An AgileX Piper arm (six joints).
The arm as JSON. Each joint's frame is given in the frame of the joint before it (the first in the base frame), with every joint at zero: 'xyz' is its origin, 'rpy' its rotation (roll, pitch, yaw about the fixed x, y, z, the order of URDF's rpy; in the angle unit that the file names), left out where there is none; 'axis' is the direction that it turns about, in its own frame. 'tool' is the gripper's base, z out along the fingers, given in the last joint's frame.
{
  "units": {
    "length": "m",
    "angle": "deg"
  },
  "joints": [
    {
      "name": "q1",
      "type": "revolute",
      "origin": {
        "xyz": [
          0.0,
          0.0,
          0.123
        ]
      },
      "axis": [
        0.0,
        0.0,
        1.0
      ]
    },
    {
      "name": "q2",
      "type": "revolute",
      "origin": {
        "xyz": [
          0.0,
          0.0,
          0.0
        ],
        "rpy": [
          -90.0,
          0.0,
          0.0
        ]
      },
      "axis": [
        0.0,
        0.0,
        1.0
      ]
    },
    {
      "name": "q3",
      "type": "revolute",
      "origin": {
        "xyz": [
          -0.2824,
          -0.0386,
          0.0
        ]
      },
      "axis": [
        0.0,
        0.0,
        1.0
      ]
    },
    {
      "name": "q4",
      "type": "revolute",
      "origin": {
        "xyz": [
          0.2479,
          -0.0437,
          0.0
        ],
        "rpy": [
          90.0,
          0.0,
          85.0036
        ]
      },
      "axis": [
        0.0,
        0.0,
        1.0
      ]
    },
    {
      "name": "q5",
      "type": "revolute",
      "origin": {
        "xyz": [
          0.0,
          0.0,
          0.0
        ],
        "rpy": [
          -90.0,
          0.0,
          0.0
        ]
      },
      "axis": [
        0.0,
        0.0,
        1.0
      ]
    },
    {
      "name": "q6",
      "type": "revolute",
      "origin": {
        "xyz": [
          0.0,
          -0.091,
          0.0
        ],
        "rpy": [
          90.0,
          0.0,
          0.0
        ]
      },
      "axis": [
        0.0,
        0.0,
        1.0
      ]
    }
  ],
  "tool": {
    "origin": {
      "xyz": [
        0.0,
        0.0,
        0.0
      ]
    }
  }
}
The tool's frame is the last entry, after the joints.
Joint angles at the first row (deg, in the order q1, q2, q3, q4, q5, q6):
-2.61, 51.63, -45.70, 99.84, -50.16, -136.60
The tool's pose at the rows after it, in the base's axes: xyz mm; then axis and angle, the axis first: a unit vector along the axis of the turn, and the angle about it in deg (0 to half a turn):
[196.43, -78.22, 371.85, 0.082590, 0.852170, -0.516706, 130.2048]
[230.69, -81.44, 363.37, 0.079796, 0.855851, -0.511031, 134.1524]
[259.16, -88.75, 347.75, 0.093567, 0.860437, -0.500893, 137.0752]
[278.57, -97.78, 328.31, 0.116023, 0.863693, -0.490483, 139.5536]
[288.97, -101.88, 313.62, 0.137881, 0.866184, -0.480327, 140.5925]
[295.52, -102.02, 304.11, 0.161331, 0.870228, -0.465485, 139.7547]
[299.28, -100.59, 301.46, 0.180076, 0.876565, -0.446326, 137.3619]
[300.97, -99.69, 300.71, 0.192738, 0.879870, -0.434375, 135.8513]
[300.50, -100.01, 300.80, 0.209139, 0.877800, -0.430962, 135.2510]
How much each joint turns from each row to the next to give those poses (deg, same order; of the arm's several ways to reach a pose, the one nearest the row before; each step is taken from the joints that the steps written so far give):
0.00, 8.33, -5.13, 2.14, -0.85, -0.28
-0.14, 8.02, -4.23, 0.49, -1.25, 0.52
-1.28, 6.97, -2.84, 0.22, -0.13, 2.75
-1.53, 5.43, -1.29, 0.00, 0.00, 3.79
-0.57, 3.22, -0.34, 0.00, -0.13, 3.78
0.00, 1.78, 0.00, 0.00, 0.60, 4.32
0.00, 0.41, 0.00, 0.00, 1.86, 3.66
0.00, 0.10, 0.01, 0.00, 1.08, 2.25
0.00, 0.00, -0.01, 0.00, -0.37, 1.85

